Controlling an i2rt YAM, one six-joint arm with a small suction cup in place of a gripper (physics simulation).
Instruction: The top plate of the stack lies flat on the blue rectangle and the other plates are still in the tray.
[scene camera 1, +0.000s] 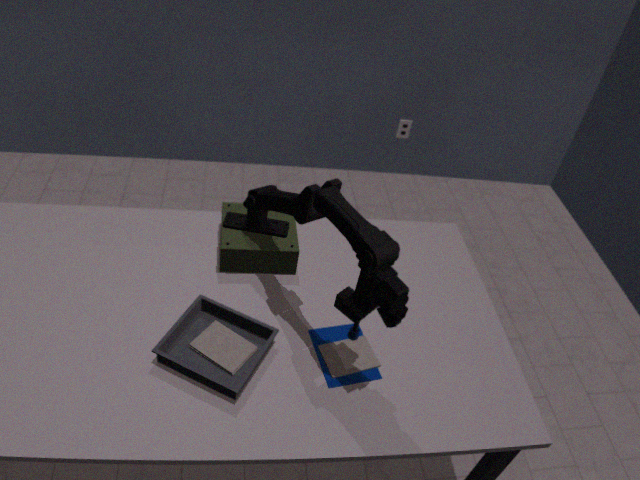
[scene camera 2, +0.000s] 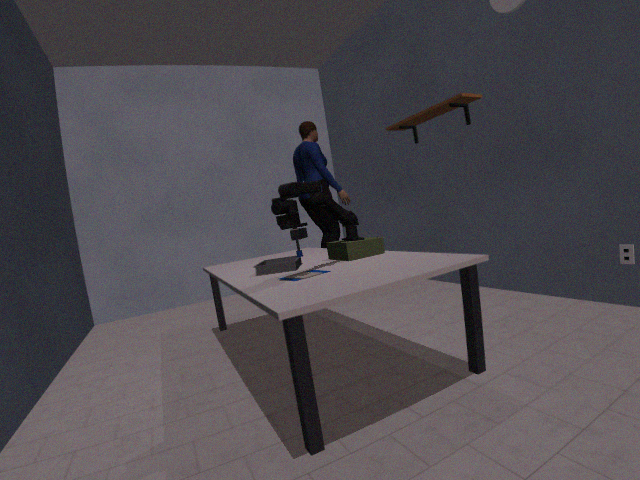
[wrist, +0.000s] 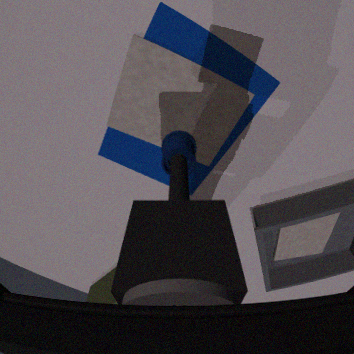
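Pixels of known places: hand, its tool point: (scene camera 1: 352, 335) (scene camera 2: 300, 256) (wrist: 178, 146); arm's base, origin of its link: (scene camera 1: 256, 225) (scene camera 2: 352, 239).
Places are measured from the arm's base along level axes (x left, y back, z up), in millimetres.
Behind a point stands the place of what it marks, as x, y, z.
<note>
A pale beige plate (scene camera 1: 366, 353) @[376, -351, -89] (scene camera 2: 308, 274) @[352, -347, -89] (wrist: 145, 75) @[379, -365, -88] lies flat on the blue rectangle (scene camera 1: 336, 381) @[300, -456, -93] (scene camera 2: 289, 279) @[357, -436, -94] (wrist: 165, 25) @[402, -413, -93]. One side of it reaches slightly past the blue edge. Blue shows along the other sides. My suction cup (scene camera 1: 353, 334) (scene camera 2: 299, 253) (wrist: 178, 150) @[322, -367, -6] is open, with a gap between it and the plate below. The grey tray (scene camera 1: 196, 376) @[-51, -527, -73] (scene camera 2: 278, 266) @[92, -446, -62] (wrist: 300, 207) @[97, -430, -69] stands beside the rectangle. Inside it lie beige plates (scene camera 1: 224, 346) @[-5, -415, -80] (wrist: 305, 237) @[-11, -413, -80], seen as one flat stack; I cannot tell how many there are.
The arm's base stands on a green box (scene camera 1: 258, 260) @[30, -111, -39] (scene camera 2: 361, 249) @[129, -3, -48] (wrist: 102, 287) @[123, 30, -56] at the table's back edge. A person (scene camera 2: 310, 160) in a blue top stands behind the arm in scene camera 2. A wooden shelf (scene camera 2: 434, 112) hangs on the wall.
</note>
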